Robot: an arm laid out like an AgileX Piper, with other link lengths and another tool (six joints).
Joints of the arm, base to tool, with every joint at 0 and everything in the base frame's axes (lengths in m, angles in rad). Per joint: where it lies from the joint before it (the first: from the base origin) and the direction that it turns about. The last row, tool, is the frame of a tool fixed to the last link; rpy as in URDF.
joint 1: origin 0.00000 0.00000 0.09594 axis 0 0 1
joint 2: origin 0.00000 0.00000 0.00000 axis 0 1 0
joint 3: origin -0.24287 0.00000 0.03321 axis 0 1 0
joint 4: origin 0.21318 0.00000 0.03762 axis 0.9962 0 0.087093
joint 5: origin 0.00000 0.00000 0.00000 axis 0 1 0
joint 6: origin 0.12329 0.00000 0.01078 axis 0.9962 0 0.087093
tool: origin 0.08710 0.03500 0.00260 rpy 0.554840 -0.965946 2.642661
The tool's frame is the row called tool.
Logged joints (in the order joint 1, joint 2, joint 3, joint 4, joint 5, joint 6), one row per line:
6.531 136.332 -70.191 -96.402 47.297 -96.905
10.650 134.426 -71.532 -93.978 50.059 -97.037
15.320 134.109 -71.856 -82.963 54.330 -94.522
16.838 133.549 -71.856 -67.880 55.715 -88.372
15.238 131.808 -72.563 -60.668 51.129 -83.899
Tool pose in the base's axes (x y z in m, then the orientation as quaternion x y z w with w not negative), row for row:
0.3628 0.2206 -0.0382 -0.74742 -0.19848 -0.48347 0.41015
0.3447 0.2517 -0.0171 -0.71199 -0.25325 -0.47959 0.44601
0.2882 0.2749 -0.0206 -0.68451 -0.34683 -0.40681 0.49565
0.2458 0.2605 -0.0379 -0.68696 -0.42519 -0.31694 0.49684
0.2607 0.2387 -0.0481 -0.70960 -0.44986 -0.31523 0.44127
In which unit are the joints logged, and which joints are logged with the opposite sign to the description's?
The joints are logged in degrees. Opposite sign: joint 4.
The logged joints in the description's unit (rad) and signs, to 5 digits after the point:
0.11399 2.37944 -1.22506 1.68253 0.82549 -1.69131
0.18588 2.34618 -1.24847 1.64023 0.87369 -1.69362
0.26738 2.34064 -1.25412 1.44798 0.94824 -1.64972
0.29388 2.33087 -1.25412 1.18473 0.97241 -1.54238
0.26595 2.30048 -1.26646 1.05886 0.89237 -1.46431

